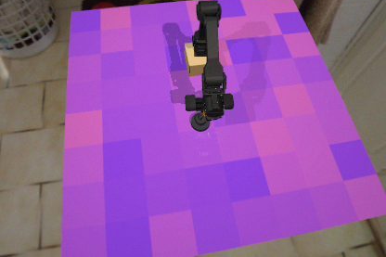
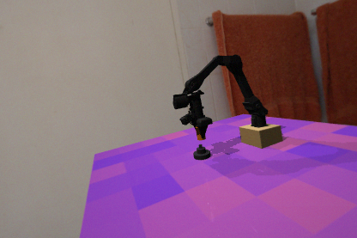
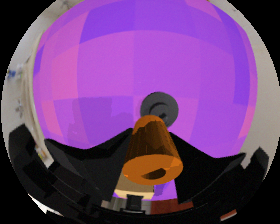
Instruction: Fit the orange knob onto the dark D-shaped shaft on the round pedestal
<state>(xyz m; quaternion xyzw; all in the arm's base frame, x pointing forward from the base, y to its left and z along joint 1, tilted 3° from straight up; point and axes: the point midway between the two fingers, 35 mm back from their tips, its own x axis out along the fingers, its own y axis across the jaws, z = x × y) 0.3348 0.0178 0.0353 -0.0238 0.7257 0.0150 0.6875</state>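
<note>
The dark round pedestal lies 7 cm below my gripper tip and 2 cm to the right of it. The rest, counted from my gripper tip: orange knob (2 cm above).
</note>
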